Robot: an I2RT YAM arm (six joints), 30 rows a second.
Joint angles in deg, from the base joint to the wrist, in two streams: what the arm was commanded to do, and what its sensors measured. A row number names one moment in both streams.
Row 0, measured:
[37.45, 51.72, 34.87, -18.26, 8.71, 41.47]
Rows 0 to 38, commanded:
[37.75, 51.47, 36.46, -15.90, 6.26, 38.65]
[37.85, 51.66, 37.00, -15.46, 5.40, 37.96]
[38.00, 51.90, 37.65, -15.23, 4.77, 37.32]
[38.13, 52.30, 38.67, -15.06, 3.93, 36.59]
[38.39, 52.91, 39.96, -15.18, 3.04, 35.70]
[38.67, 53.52, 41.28, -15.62, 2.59, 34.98]
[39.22, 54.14, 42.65, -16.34, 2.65, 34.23]
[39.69, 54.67, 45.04, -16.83, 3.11, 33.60]
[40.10, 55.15, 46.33, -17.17, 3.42, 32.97]
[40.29, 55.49, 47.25, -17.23, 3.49, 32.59]
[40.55, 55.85, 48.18, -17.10, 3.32, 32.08]
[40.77, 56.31, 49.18, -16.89, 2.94, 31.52]
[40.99, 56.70, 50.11, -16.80, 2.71, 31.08]
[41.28, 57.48, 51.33, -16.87, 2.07, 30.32]
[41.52, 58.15, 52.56, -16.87, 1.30, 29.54]
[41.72, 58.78, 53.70, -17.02, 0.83, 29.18]
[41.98, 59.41, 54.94, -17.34, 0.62, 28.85]
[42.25, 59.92, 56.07, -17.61, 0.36, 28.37]
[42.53, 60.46, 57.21, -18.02, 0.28, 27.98]
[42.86, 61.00, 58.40, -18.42, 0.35, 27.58]
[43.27, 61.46, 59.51, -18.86, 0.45, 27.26]
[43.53, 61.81, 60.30, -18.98, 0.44, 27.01]
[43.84, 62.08, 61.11, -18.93, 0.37, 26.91]
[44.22, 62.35, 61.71, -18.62, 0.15, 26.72]
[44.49, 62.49, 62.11, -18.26, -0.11, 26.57]
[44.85, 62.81, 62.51, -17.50, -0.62, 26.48]
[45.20, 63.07, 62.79, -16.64, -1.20, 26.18]
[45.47, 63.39, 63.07, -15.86, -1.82, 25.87]
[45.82, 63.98, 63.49, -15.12, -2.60, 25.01]
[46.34, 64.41, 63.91, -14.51, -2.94, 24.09]
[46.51, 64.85, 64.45, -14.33, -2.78, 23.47]
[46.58, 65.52, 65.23, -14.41, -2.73, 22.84]
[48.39, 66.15, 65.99, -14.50, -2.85, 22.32]
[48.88, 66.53, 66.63, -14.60, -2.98, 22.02]
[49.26, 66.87, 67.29, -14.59, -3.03, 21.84]
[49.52, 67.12, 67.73, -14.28, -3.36, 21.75]
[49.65, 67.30, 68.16, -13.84, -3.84, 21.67]
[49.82, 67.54, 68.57, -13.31, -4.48, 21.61]
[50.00, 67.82, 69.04, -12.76, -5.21, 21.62]
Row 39, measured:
[49.63, 67.37, 67.79, -16.82, -3.27, 22.90]
